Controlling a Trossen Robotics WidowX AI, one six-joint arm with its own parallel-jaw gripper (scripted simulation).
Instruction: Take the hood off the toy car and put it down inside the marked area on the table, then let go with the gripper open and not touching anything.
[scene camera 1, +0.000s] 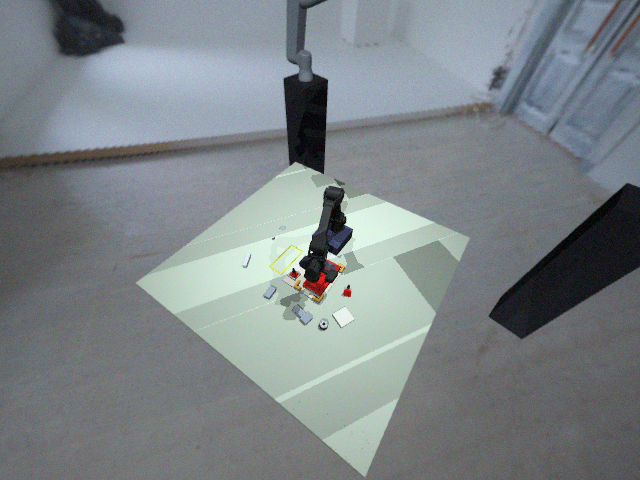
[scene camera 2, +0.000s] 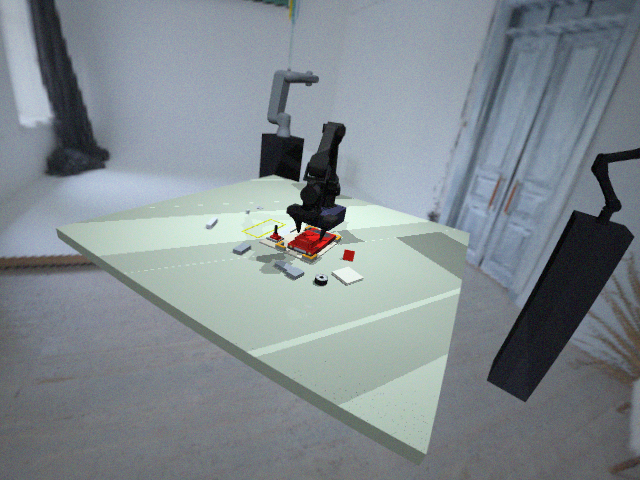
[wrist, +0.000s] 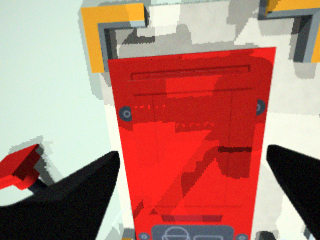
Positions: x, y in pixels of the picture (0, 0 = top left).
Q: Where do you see the gripper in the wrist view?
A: At 190, 154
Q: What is the gripper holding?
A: Nothing.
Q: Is the gripper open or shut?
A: Open.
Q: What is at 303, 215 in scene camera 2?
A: The gripper.
